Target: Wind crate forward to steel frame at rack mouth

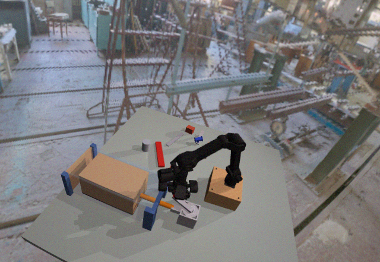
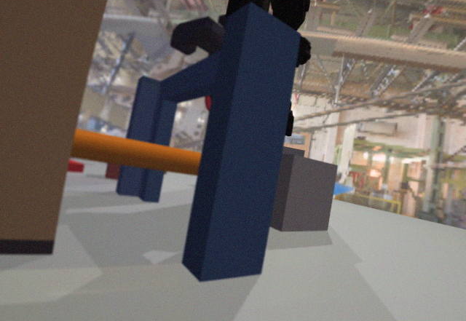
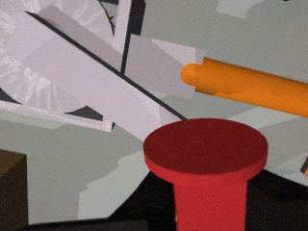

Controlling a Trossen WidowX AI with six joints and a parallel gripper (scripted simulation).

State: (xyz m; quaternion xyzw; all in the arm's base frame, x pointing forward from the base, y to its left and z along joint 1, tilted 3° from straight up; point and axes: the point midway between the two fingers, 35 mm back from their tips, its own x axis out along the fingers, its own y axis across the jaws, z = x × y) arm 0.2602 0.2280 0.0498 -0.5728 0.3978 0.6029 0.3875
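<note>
Right now the winch handle with red knob is 4 cm behind my gripper tip, 1 cm to the left of it and 1 cm below it. From my gripper tip the other things lie so: grey winch 11 cm behind, 2 cm to the left, 8 cm below; then blue steel frame 7 cm ahead, 4 cm to the left, 1 cm below; then red bar 23 cm ahead, 34 cm to the right, 11 cm below.
</note>
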